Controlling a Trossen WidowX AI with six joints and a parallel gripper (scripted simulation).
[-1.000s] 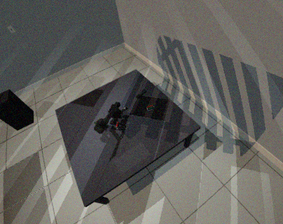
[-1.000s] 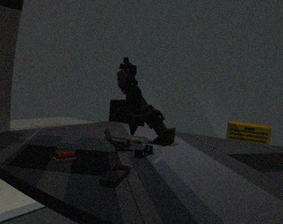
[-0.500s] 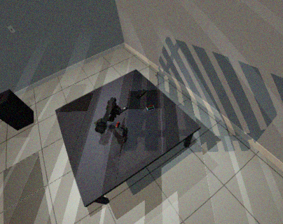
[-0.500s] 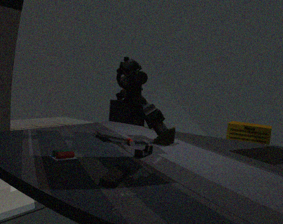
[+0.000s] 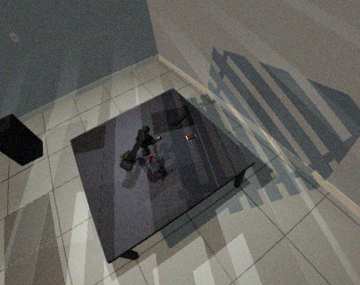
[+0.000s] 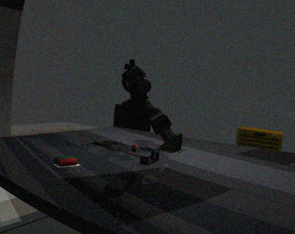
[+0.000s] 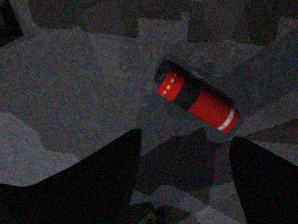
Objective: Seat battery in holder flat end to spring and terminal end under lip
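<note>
Now: the battery 90 mm below my gripper tip, 10 mm to the right of it and 10 mm behind it. The rest, counted from my gripper tip: dark block (430 mm ahead, 250 mm to the left, 90 mm below).
</note>
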